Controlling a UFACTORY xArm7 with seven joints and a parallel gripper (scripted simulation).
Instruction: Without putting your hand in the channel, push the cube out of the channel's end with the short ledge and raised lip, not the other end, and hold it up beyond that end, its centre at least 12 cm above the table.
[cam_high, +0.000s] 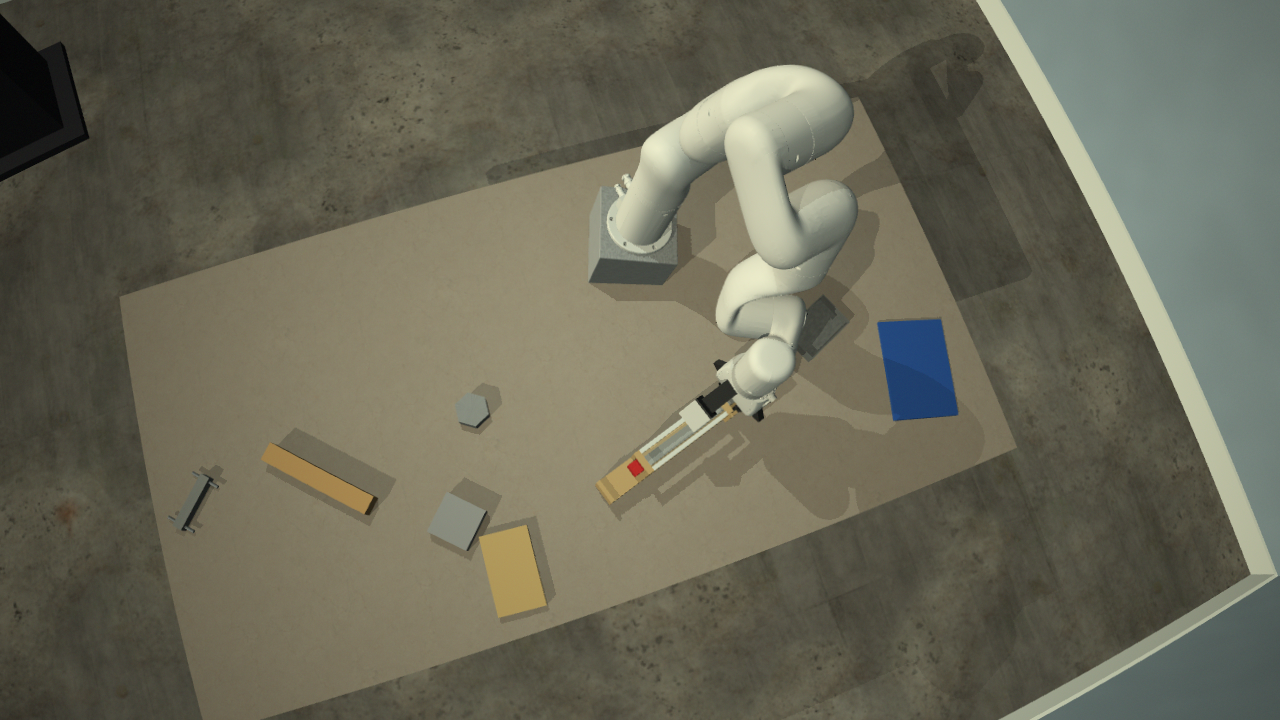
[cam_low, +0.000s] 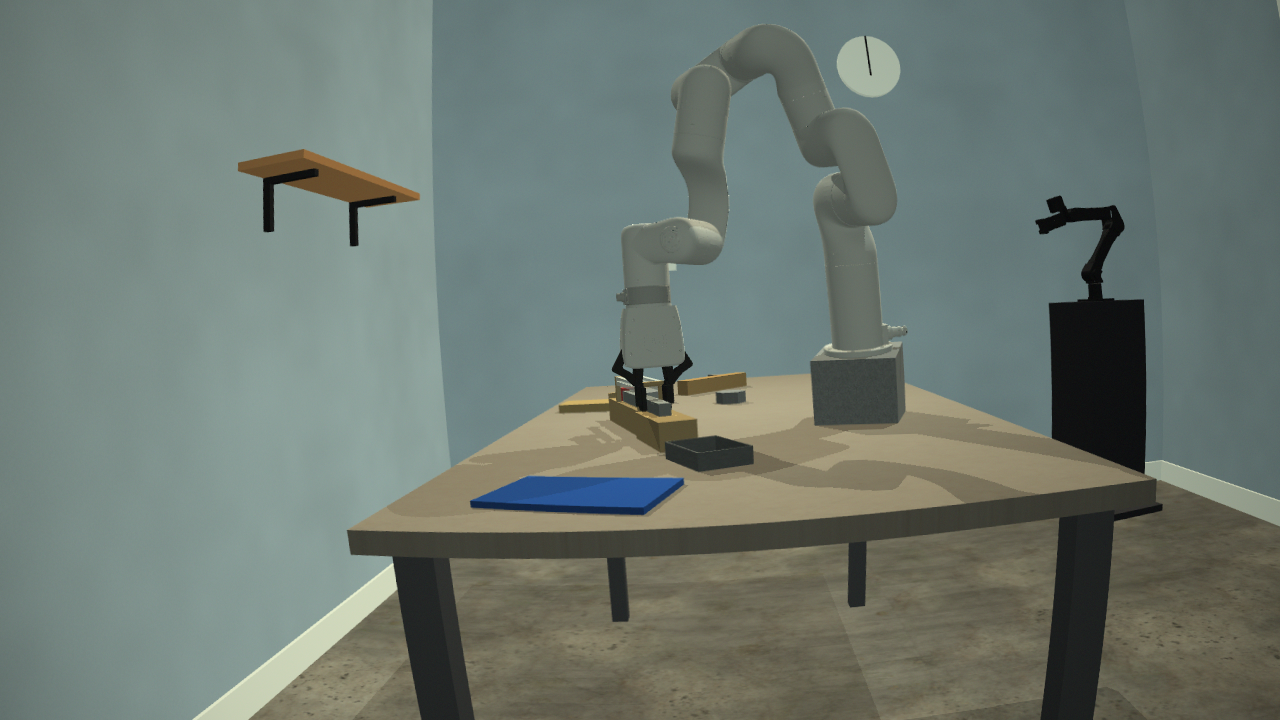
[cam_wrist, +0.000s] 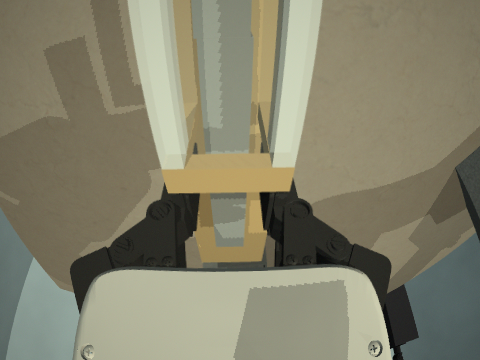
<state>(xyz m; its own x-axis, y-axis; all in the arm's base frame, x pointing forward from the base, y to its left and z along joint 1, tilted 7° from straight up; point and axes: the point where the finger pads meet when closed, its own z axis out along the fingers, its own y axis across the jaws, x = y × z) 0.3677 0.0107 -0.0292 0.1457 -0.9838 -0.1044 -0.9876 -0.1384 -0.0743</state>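
My hand is 120 mm to the left of the channel, 20 mm short of it and 10 mm above it. From my hand the other things lie so: tan plate: 510 mm to the right, 90 mm ahead, 60 mm below; blue mat: 410 mm to the left, 130 mm ahead, 60 mm below; dark tray: 250 mm to the left, 60 mm below, 50 mm behind.
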